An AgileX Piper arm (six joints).
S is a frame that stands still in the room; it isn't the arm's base.
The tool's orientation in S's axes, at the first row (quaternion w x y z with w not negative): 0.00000, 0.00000, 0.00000, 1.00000
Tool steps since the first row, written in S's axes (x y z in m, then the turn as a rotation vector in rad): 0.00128, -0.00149, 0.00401, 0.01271, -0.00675, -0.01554; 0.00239, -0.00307, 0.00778, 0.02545, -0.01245, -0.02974; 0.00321, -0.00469, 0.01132, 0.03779, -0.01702, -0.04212; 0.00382, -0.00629, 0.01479, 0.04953, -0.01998, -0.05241; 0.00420, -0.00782, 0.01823, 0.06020, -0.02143, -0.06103; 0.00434, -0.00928, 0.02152, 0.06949, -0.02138, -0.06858; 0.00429, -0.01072, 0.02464, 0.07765, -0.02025, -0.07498; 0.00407, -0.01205, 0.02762, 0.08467, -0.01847, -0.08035; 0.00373, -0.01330, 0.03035, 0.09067, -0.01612, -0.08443; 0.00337, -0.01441, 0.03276, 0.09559, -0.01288, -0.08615; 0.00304, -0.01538, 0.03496, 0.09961, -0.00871, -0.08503; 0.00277, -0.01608, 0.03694, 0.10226, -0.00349, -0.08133; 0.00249, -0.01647, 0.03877, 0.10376, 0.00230, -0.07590
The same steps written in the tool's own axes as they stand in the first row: -0.00128, 0.00149, 0.00401, -0.01271, 0.00675, -0.01554; -0.00239, 0.00307, 0.00778, -0.02545, 0.01245, -0.02974; -0.00321, 0.00469, 0.01132, -0.03779, 0.01702, -0.04212; -0.00382, 0.00629, 0.01479, -0.04953, 0.01998, -0.05241; -0.00420, 0.00782, 0.01823, -0.06020, 0.02143, -0.06103; -0.00434, 0.00928, 0.02152, -0.06949, 0.02138, -0.06858; -0.00429, 0.01072, 0.02464, -0.07765, 0.02025, -0.07498; -0.00407, 0.01205, 0.02762, -0.08467, 0.01847, -0.08035; -0.00373, 0.01330, 0.03035, -0.09067, 0.01612, -0.08443; -0.00337, 0.01441, 0.03276, -0.09559, 0.01288, -0.08615; -0.00304, 0.01538, 0.03496, -0.09961, 0.00871, -0.08503; -0.00277, 0.01608, 0.03694, -0.10226, 0.00349, -0.08133; -0.00249, 0.01647, 0.03877, -0.10376, -0.00230, -0.07590
